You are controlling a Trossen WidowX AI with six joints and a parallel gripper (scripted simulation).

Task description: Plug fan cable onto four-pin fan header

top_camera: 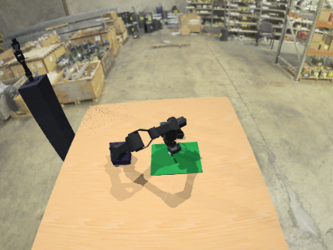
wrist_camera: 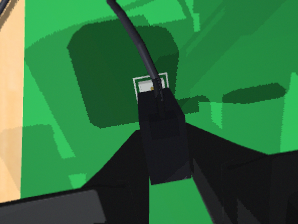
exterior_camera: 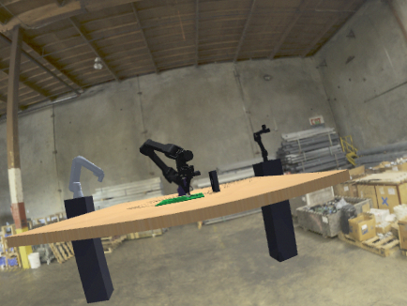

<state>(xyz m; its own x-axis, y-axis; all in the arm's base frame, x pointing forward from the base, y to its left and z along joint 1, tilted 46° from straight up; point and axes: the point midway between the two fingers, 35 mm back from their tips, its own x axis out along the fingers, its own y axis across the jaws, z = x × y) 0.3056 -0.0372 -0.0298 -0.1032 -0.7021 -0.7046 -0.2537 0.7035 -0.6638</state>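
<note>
Now: the black fan plug 10 mm ahead of my gripper tip and 10 mm above it. Round my gripper tip: green board: 20 mm ahead, 40 mm to the right, 50 mm below; then four-pin header: 10 mm ahead, 40 mm below; then black fan: 20 mm ahead, 150 mm to the left, 20 mm above.
</note>
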